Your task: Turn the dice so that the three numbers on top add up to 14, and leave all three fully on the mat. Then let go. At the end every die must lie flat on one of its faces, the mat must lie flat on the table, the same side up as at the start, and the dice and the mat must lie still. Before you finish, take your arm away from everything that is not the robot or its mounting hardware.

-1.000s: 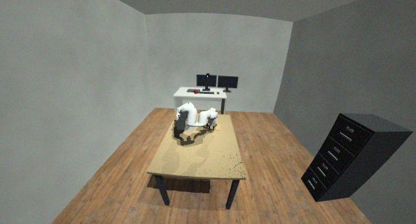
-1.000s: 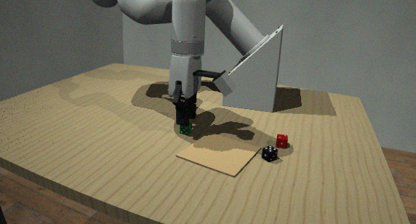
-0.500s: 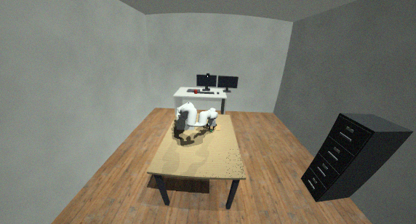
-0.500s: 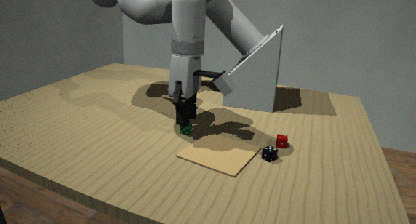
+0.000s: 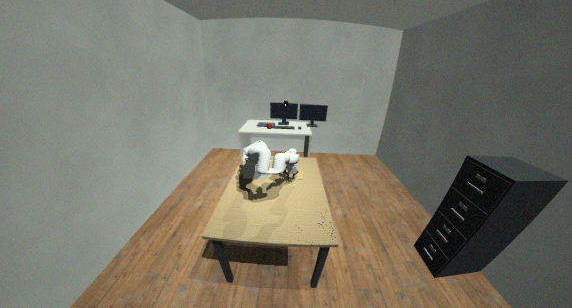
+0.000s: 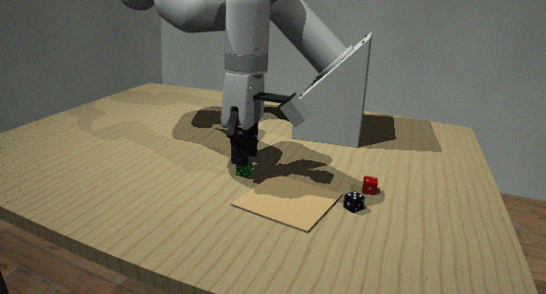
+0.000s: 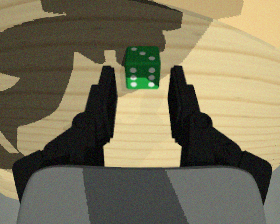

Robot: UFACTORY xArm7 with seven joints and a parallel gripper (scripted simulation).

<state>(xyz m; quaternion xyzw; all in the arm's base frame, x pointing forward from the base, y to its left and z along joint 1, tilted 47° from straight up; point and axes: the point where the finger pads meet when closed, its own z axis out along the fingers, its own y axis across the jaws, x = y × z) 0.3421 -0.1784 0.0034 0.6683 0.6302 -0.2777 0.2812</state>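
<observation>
The green die lies 40 mm below my hand. Also, from my hand: red die: 240 mm to the left, 40 mm below; black die: 210 mm to the left, 70 mm ahead, 40 mm below; tan mat: 100 mm to the left, 70 mm ahead, 50 mm below.
</observation>
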